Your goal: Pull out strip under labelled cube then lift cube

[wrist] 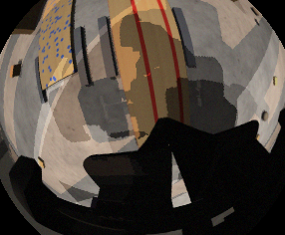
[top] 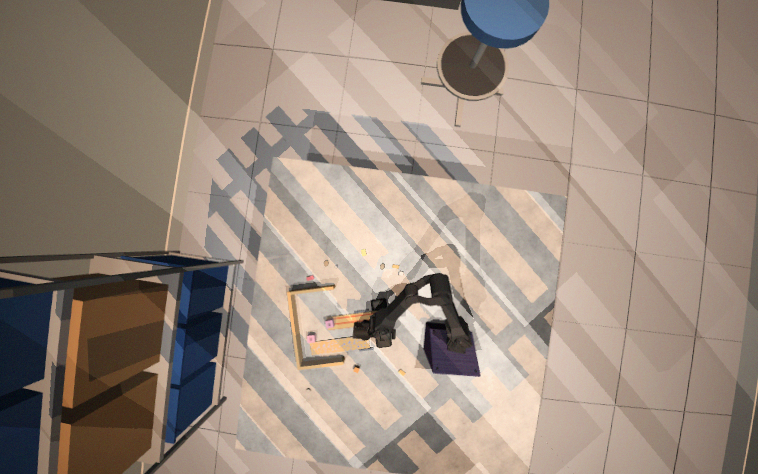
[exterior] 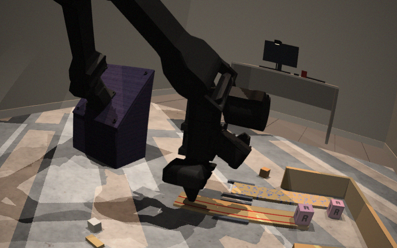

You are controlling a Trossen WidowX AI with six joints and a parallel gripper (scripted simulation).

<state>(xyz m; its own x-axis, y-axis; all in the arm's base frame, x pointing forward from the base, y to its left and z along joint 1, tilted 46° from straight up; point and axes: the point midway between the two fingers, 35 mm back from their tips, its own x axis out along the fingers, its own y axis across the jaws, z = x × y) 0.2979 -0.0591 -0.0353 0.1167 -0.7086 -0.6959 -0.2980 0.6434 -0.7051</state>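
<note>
Right now my gripper tip is 10 cm short of the red-lined strip and 3 cm to the right of it.
</note>
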